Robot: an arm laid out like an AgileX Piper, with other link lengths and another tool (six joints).
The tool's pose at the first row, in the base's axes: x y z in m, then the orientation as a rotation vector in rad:
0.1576 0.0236 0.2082 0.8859 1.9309 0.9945
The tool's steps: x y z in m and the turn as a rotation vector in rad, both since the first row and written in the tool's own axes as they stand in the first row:
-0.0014 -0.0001 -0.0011 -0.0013 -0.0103 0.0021
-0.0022 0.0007 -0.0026 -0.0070 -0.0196 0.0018
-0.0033 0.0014 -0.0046 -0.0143 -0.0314 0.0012
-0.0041 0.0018 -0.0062 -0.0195 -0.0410 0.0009
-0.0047 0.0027 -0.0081 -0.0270 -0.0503 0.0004
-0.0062 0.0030 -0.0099 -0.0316 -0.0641 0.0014
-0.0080 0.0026 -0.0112 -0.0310 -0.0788 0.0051
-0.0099 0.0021 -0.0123 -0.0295 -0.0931 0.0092
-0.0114 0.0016 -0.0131 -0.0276 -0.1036 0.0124
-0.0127 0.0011 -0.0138 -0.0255 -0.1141 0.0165
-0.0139 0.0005 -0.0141 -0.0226 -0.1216 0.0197
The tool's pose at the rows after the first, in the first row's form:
0.1573 0.0220 0.2090 0.8908 1.9209 0.9905
0.1565 0.0212 0.2105 0.8904 1.9094 0.9896
0.1555 0.0200 0.2123 0.8896 1.8950 0.9883
0.1545 0.0190 0.2135 0.8895 1.8836 0.9867
0.1534 0.0183 0.2152 0.8878 1.8711 0.9872
0.1526 0.0166 0.2167 0.8908 1.8563 0.9832
0.1522 0.0145 0.2174 0.8996 1.8434 0.9757
0.1520 0.0123 0.2180 0.9092 1.8313 0.9678
0.1519 0.0106 0.2183 0.9169 1.8228 0.9615
0.1518 0.0091 0.2186 0.9255 1.8142 0.9555
0.1519 0.0077 0.2186 0.9327 1.8089 0.9501

